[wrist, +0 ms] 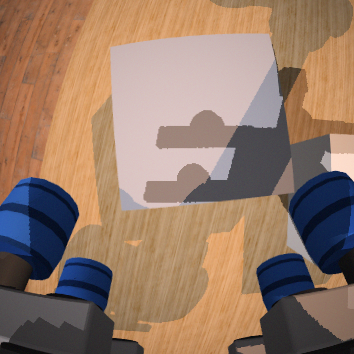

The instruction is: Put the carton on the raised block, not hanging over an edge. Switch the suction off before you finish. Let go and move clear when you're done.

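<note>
The raised block (185, 85) shows its pale, flat, nearly square top in the upper middle of the wrist view, with shadows of the arm and cups across its lower right. A pale boxy thing, probably the carton (343, 161), shows in part at the right edge, close beside the block's right side; the right-hand cups hide some of it, and I cannot tell whether the two touch. My gripper (184, 252) has four blue suction cups, two at the lower left and two at the lower right. They hold nothing and are apart from the block's top.
A wooden table top (75, 100) lies under the block and carries several broad shadows. Its curved edge runs down the left side, with the reddish plank floor (30, 75) beyond it.
</note>
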